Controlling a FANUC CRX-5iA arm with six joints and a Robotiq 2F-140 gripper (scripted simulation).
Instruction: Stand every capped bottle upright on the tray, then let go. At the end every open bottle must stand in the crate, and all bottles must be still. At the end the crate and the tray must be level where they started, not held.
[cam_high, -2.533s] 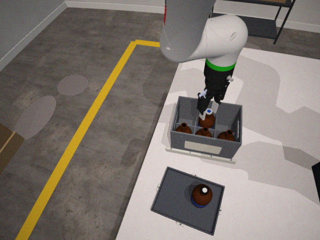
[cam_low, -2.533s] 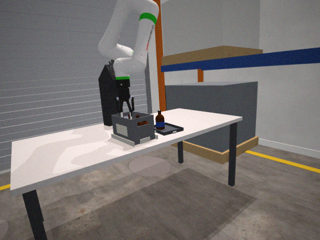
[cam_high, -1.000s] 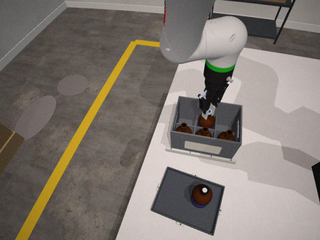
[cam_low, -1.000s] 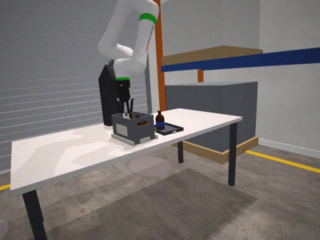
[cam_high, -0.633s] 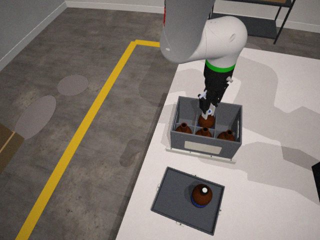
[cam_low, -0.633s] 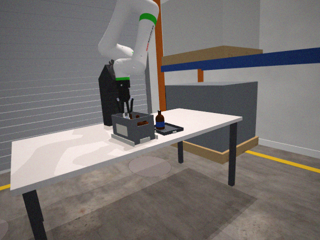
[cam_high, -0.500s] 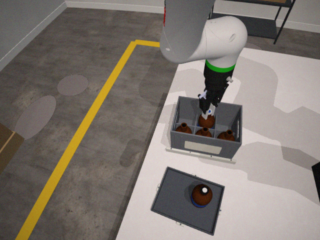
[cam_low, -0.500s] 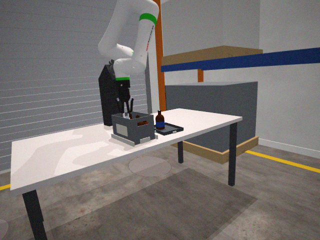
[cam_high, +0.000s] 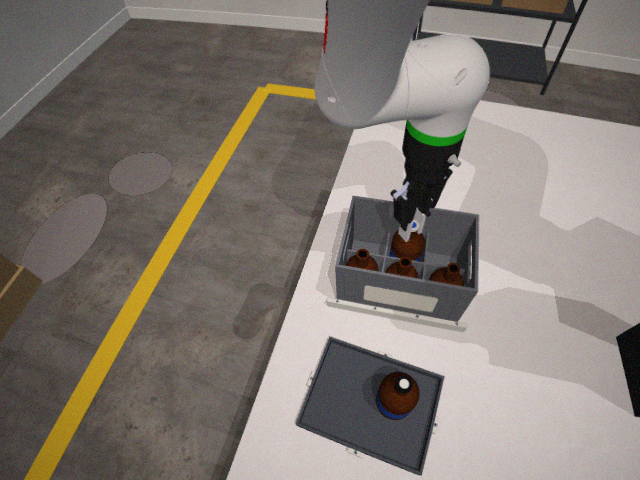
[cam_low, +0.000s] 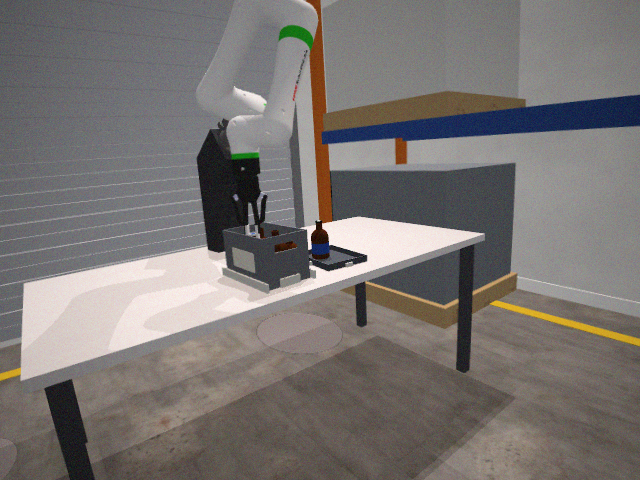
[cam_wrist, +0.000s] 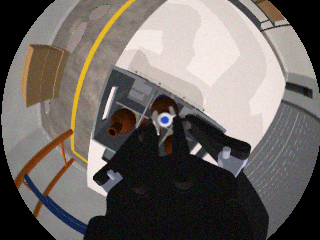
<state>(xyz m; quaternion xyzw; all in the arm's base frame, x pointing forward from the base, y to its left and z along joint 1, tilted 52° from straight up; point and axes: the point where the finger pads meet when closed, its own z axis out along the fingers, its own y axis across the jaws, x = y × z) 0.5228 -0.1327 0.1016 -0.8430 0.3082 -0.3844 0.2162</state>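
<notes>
My hand is 1 cm past the grey crate, 4 cm to the right of it and 8 cm above it. From my hand the other things lie so: flat tray: 4 cm behind, 34 cm to the left, 16 cm below.
</notes>
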